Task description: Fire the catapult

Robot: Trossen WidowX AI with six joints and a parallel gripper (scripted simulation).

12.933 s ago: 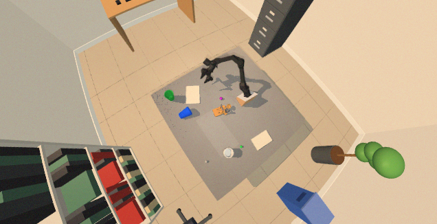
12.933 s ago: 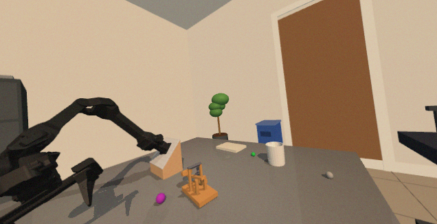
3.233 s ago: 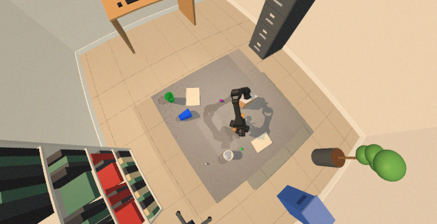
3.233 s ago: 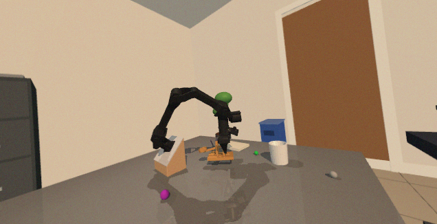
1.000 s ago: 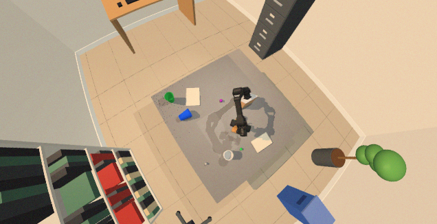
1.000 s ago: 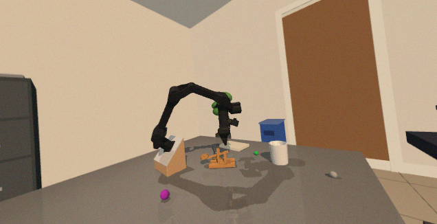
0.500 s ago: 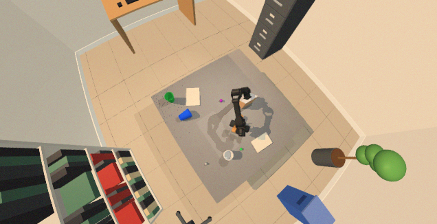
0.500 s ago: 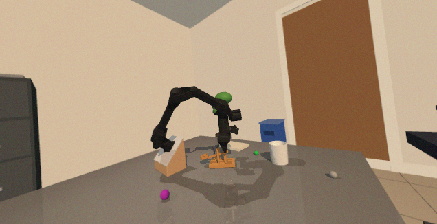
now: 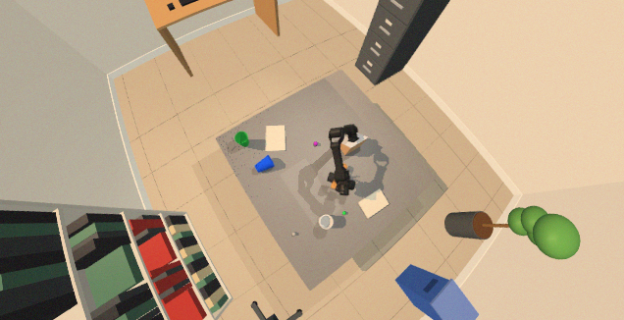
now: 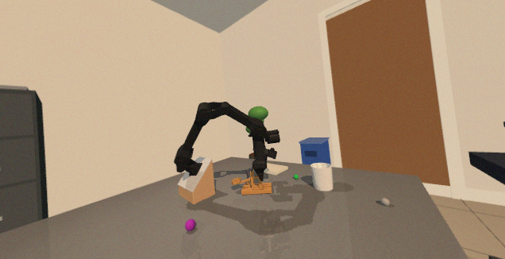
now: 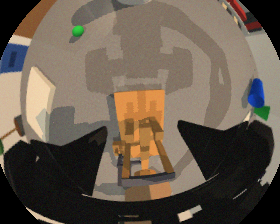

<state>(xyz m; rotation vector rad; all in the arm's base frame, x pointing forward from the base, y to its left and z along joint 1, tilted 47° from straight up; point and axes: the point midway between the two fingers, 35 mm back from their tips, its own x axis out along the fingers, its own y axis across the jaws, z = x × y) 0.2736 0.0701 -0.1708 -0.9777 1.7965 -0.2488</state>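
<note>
Right now the magenta ball is 7 cm behind my gripper tip, 34 cm to the right of it and 5 cm below it. Round my gripper tip: grey ball: 45 cm ahead, 8 cm to the left, 5 cm below; small green ball: 9 cm ahead, 19 cm to the left, 5 cm below; white mug: 24 cm ahead, 14 cm to the left, 3 cm below.
</note>
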